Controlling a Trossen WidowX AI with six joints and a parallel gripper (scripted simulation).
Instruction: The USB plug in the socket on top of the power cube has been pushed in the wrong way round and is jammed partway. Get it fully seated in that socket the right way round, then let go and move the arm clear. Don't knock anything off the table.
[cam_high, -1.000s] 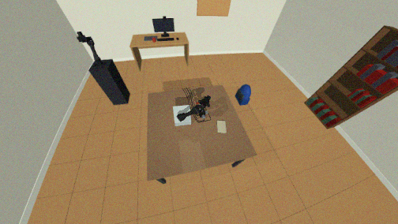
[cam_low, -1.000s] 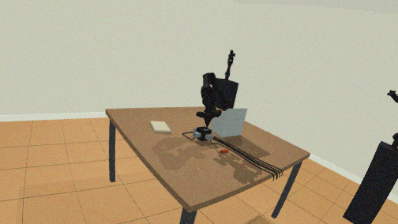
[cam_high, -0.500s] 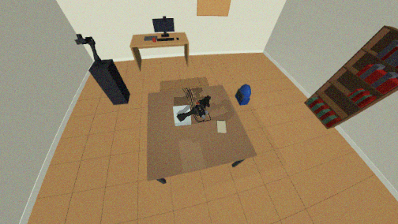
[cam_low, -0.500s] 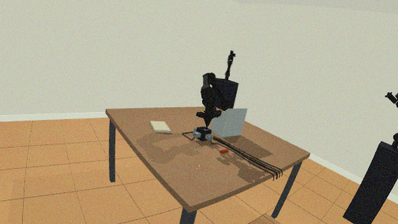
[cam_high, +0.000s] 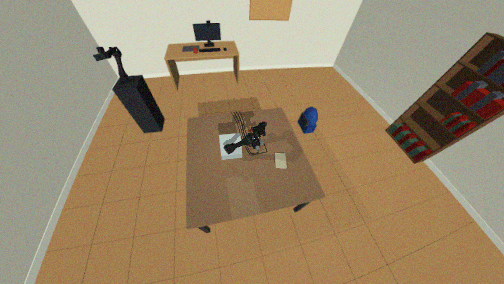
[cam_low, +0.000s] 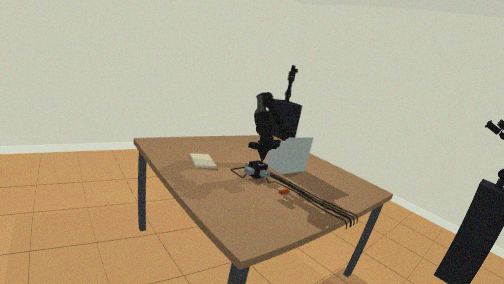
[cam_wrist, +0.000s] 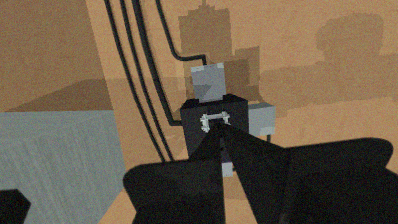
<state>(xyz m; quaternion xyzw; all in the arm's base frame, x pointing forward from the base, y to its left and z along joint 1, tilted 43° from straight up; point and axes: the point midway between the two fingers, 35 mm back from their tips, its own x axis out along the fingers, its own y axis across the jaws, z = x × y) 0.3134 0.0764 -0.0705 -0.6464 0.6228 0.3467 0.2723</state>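
My gripper tip is 4 cm above the socket. The rest, counted from my gripper tip: small piece (2 cm behind, 20 cm to the left, 10 cm below); pad (23 cm ahead, 26 cm to the right, 10 cm below).
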